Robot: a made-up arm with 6 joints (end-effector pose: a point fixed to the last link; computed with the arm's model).
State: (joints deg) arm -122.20 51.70 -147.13 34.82 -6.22 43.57
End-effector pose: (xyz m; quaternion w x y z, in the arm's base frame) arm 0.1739 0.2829 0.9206 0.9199 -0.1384 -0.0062 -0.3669
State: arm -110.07 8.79 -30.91 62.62 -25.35 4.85
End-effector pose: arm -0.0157 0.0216 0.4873 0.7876 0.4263 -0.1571 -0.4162
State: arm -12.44 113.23 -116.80 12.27 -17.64 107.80
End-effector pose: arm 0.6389 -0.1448 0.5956 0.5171 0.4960 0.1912 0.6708
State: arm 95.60 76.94 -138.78 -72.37 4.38 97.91
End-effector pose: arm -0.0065 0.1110 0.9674 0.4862 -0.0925 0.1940 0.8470
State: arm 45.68 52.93 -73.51 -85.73 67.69 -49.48
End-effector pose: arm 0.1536 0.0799 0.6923 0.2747 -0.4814 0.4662 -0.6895
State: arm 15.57 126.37 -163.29 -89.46 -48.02 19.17
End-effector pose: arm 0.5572 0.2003 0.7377 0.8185 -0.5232 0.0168 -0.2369
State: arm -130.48 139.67 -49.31 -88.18 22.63 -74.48
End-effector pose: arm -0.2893 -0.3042 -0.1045 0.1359 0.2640 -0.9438 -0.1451
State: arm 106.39 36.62 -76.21 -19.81 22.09 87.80
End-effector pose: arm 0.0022 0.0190 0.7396 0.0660 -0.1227 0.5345 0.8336
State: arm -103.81 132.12 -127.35 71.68 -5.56 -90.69
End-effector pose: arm -0.1898 -0.7498 0.4267 0.3153 0.4921 0.4905 -0.6464
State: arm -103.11 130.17 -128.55 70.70 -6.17 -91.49
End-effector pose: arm -0.1784 -0.7401 0.4627 0.3167 0.4701 0.4816 -0.6684
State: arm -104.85 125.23 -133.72 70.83 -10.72 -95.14
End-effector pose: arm -0.1936 -0.6905 0.5681 0.2944 0.4358 0.4072 -0.7467
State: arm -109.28 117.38 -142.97 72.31 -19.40 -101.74
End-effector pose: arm -0.2183 -0.5682 0.7262 0.2364 0.3919 0.2510 -0.8530
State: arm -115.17 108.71 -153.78 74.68 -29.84 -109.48
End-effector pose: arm -0.2127 -0.3868 0.8643 0.1594 0.3500 0.0526 -0.9216
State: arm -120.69 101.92 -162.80 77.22 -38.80 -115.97
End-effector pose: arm -0.1746 -0.2242 0.9347 0.1007 0.3213 -0.1131 -0.9348
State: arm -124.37 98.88 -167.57 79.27 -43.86 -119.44
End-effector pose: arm -0.1467 -0.1441 0.9535 0.0732 0.3116 -0.1969 -0.9267
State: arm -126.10 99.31 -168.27 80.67 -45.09 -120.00
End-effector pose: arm -0.1527 -0.1401 0.9519 0.0647 0.3185 -0.2084 -0.9225
